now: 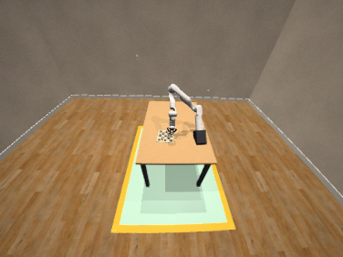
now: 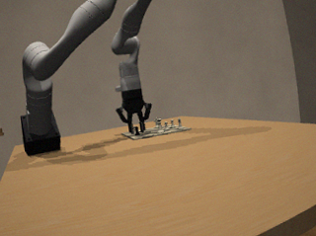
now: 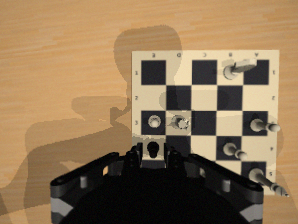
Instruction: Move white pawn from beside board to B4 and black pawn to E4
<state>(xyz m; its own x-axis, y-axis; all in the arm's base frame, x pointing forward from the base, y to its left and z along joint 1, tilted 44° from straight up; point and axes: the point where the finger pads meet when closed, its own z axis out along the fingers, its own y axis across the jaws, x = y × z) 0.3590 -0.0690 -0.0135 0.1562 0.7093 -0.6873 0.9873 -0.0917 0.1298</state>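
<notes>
The black pawn is 10 mm below my hand. The rest, counted from my hand: chessboard 80 mm ahead, 30 mm to the left, 30 mm below.
</notes>
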